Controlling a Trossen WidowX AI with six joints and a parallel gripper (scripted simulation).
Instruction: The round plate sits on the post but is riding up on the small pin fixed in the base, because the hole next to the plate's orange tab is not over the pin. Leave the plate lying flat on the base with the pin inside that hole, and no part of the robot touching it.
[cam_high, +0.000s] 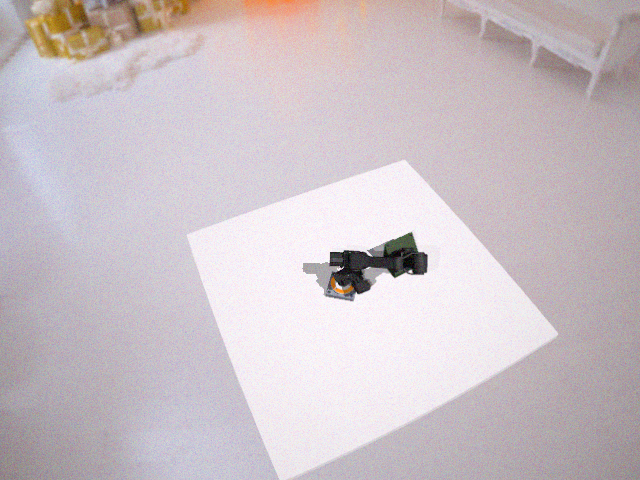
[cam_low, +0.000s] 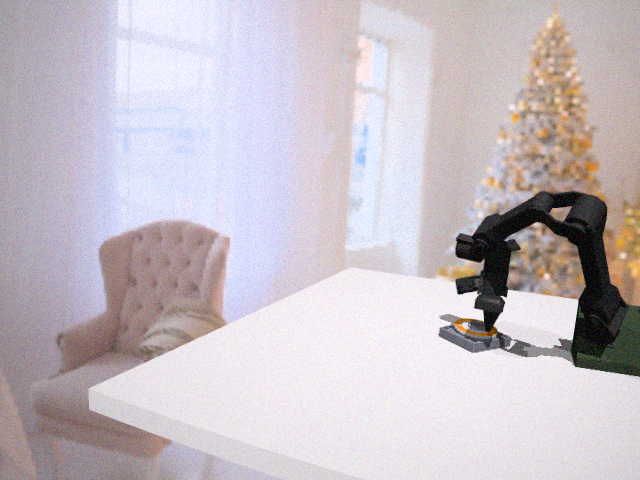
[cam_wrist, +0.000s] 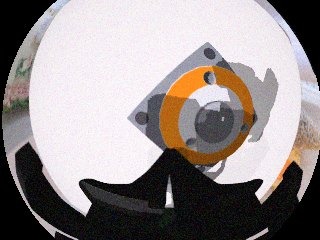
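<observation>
My gripper tip is 3 cm short of the grey square base, 4 cm to the left of it and 2 cm above it.
</observation>
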